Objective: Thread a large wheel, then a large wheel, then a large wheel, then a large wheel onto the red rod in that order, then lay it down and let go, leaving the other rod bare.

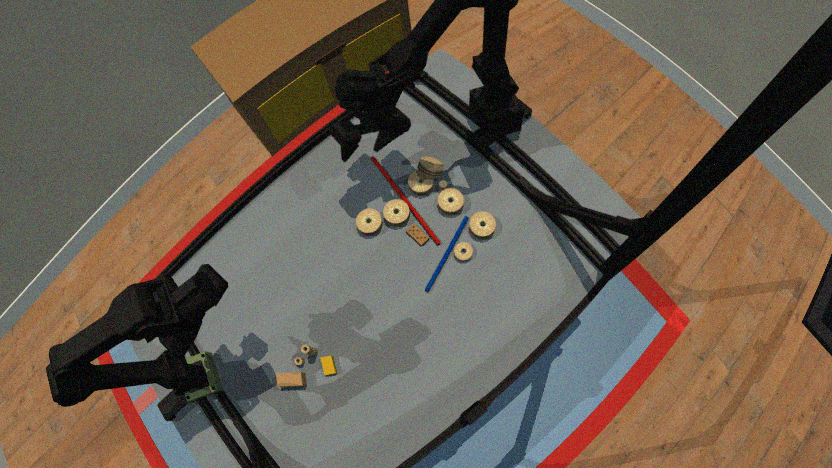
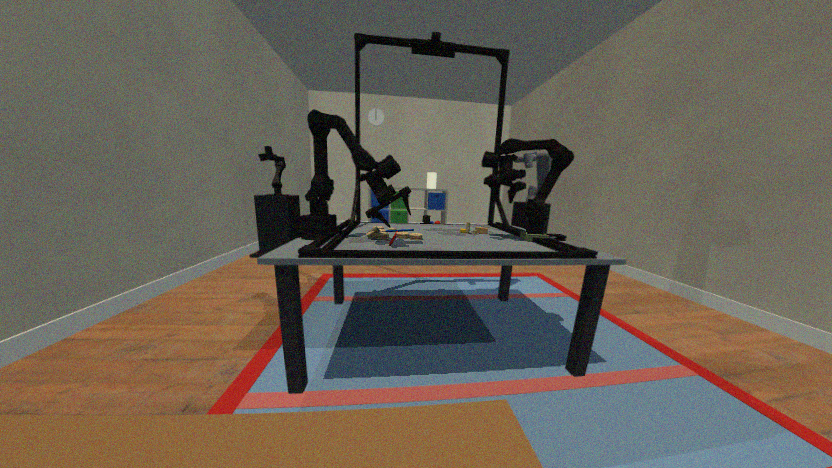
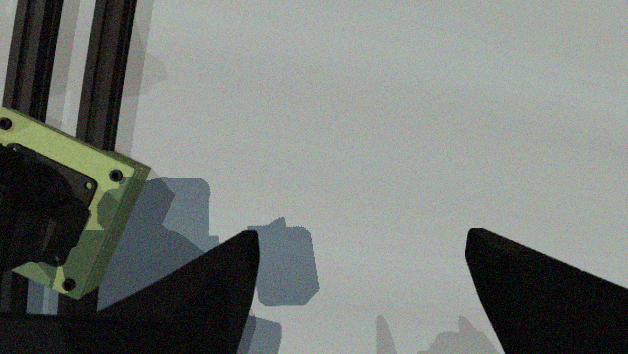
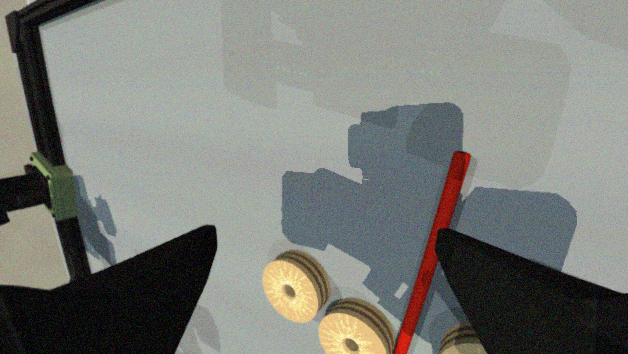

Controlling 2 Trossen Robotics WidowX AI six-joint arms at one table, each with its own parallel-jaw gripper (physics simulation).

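Seen in the pictures: left gripper, between the fingertips: [image 2: 504, 202] [image 3: 362, 243]; right gripper, between the fingertips: [image 1: 359, 155] [image 2: 400, 221] [image 4: 328, 237]; left arm's base, origin of its link: [image 1: 195, 376] [image 2: 534, 232] [image 3: 37, 205] [image 4: 43, 187]; right arm's base, origin of its link: [image 1: 497, 98] [image 2: 319, 215].
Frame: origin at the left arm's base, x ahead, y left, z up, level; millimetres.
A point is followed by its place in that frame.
The red rod [image 1: 405, 200] {y 189, x 632, z -25 mm} [image 4: 445, 205] {y 300, x 612, z -24 mm} lies bare on the table, and the blue rod [image 1: 446, 254] {y 36, x 658, z -25 mm} lies bare nearby. One large wheel [image 1: 361, 224] {y 174, x 521, z -12 mm} [image 4: 275, 292] {y 165, x 527, z -13 mm} and a second large wheel [image 1: 389, 215] {y 166, x 585, z -13 mm} [image 4: 336, 327] {y 176, x 586, z -13 mm} lie flat left of the red rod. A third large wheel [image 1: 443, 203] {y 140, x 702, z -14 mm} and a fourth large wheel [image 1: 474, 228] {y 58, x 735, z -13 mm} lie right of it. Another large wheel [image 1: 417, 188] {y 198, x 666, z -13 mm} lies partly under a tilted grooved wheel [image 1: 430, 165] {y 228, x 713, z 8 mm}. My right gripper [image 1: 361, 152] {y 295, x 578, z 57 mm} [image 2: 399, 218] {y 295, x 578, z 57 mm} [image 4: 328, 237] {y 295, x 578, z 57 mm} is open above the red rod's upper end. My left gripper [image 3: 362, 243] {y 84, x 167, z 141 mm} is open and empty, above the table near its own base.
A smaller wheel [image 1: 459, 254] {y 23, x 682, z -21 mm} lies beside the blue rod, and a dotted block [image 1: 417, 234] {y 104, x 622, z -26 mm} beside the red rod. An orange block [image 1: 290, 380] {y -86, x 240, z -4 mm}, a yellow block [image 1: 328, 365] {y -83, x 332, z -19 mm} and tiny wheels lie at the lower left. A black frame edges the table.
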